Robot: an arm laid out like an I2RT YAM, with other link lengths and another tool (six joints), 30 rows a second.
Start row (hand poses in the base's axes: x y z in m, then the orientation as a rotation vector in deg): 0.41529 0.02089 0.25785 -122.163 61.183 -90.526
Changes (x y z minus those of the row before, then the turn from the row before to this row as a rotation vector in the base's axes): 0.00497 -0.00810 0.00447 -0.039 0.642 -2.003; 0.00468 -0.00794 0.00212 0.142 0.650 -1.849; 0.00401 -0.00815 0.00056 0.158 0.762 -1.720; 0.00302 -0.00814 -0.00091 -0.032 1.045 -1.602; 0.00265 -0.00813 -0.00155 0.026 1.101 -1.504; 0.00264 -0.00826 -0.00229 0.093 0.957 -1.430; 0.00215 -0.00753 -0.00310 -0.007 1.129 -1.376
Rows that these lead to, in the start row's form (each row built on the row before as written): 0.42026 0.01279 0.26232 -122.410 63.836 -90.863; 0.42494 0.00485 0.26444 -122.554 66.417 -90.943; 0.42895 -0.00330 0.26500 -122.808 68.892 -90.832; 0.43197 -0.01144 0.26409 -123.482 71.214 -90.576; 0.43462 -0.01957 0.26254 -124.188 73.471 -90.151; 0.43726 -0.02783 0.26025 -124.705 75.637 -89.736; 0.43941 -0.03536 0.25715 -125.463 77.742 -89.225
